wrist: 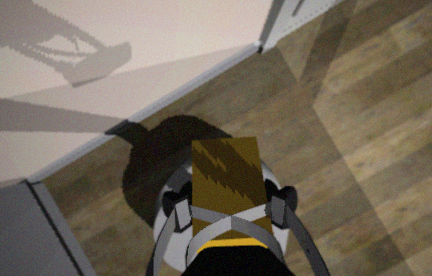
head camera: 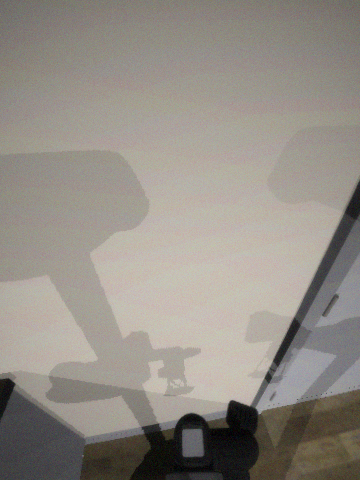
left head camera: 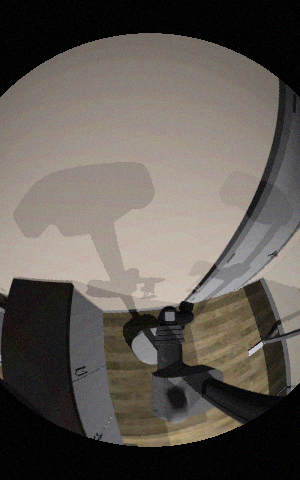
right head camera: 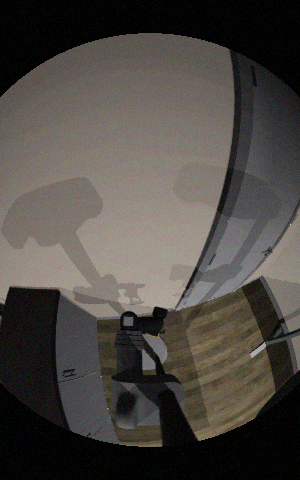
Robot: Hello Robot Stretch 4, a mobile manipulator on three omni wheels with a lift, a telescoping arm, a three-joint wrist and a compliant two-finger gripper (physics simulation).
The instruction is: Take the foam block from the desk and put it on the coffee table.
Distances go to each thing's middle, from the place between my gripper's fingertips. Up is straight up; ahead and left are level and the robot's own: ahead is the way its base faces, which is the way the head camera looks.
My hand is 1 cm below the yellow foam block [wrist: 227,177].
